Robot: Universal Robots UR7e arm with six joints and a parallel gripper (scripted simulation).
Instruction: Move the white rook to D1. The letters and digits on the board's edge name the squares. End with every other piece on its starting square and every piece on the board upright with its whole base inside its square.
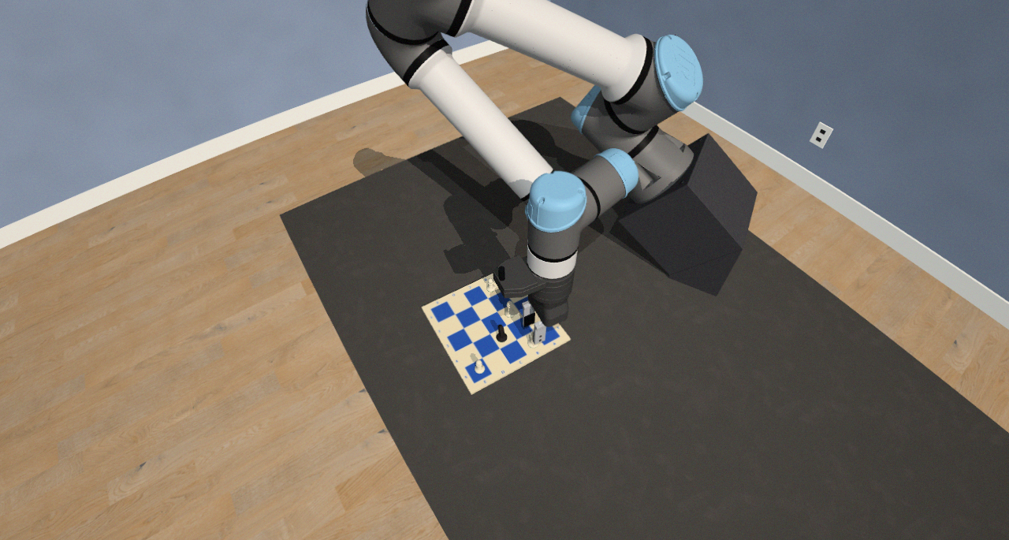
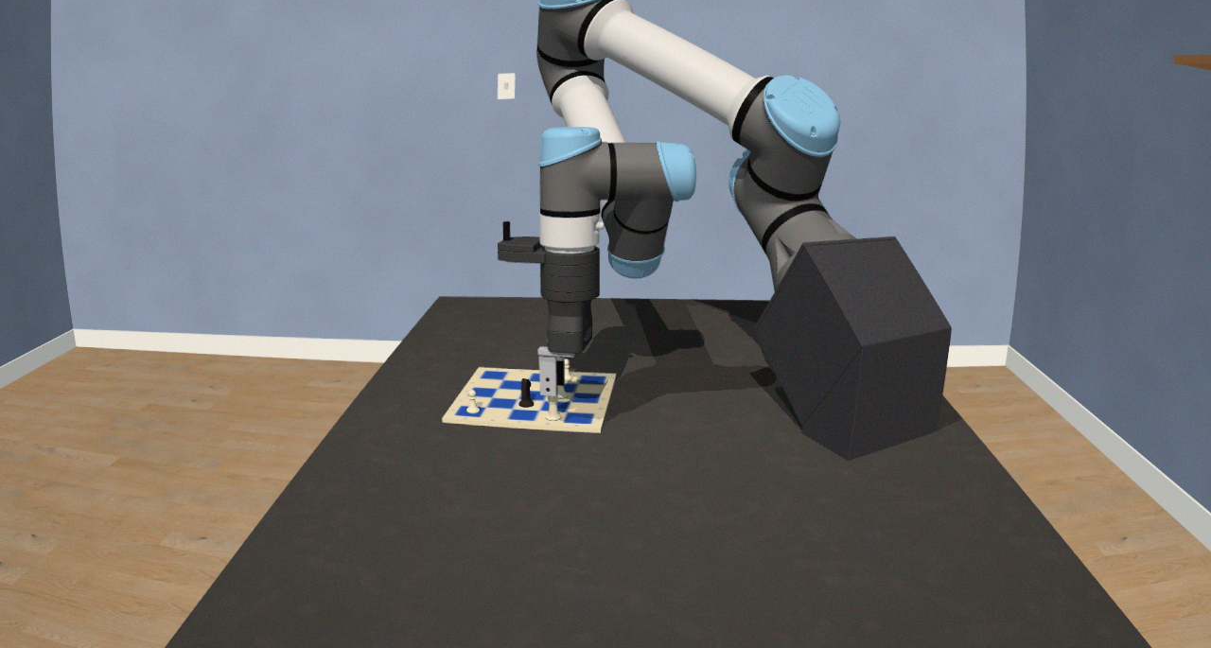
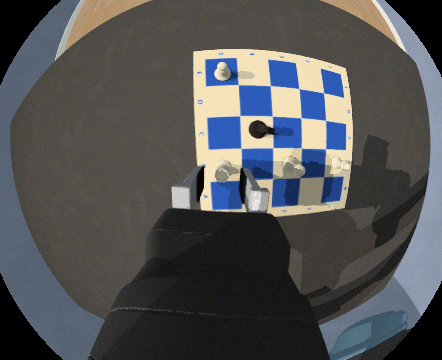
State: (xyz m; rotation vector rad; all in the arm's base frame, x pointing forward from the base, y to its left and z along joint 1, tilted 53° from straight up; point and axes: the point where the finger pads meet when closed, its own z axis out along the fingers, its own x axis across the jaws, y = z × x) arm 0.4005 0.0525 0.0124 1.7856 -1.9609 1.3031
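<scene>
My hand is 40 mm above the white rook. The rest, counted from my hand: black piece: 50 mm to the right, 40 mm below, 40 mm ahead; blue-and-cream chessboard: 90 mm to the right, 60 mm below, 30 mm ahead.
</scene>
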